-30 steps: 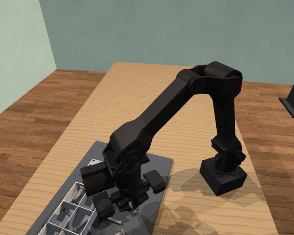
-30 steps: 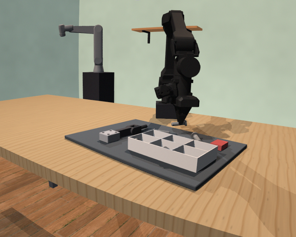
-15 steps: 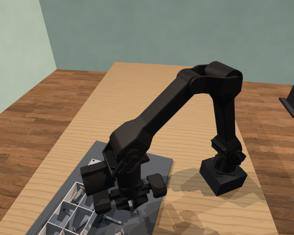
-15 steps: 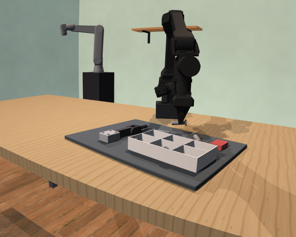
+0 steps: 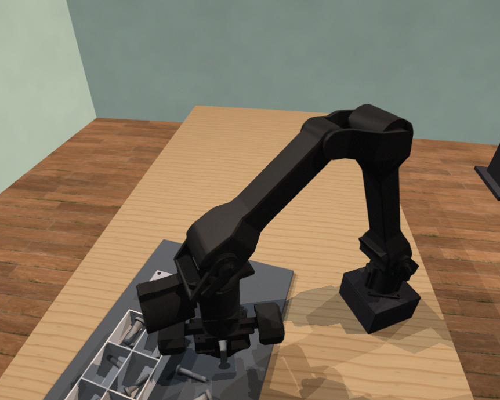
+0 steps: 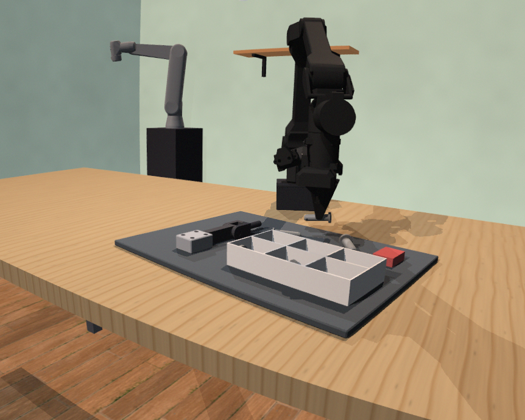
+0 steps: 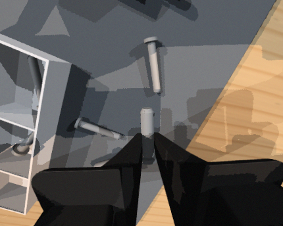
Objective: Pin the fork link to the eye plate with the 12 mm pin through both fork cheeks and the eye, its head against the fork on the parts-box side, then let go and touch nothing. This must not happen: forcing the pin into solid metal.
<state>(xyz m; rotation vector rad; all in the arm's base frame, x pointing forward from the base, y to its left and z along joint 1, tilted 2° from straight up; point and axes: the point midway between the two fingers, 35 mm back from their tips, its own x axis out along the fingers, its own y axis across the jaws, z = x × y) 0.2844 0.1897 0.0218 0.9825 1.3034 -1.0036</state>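
The thick pin lies 30 mm below my hand. Also, from my hand: dark bar: 90 mm ahead, 140 mm to the right, 60 mm below; then dark mat: 90 mm ahead, 40 mm to the right, 80 mm below; then red block: 40 mm ahead, 140 mm to the left, 70 mm below.
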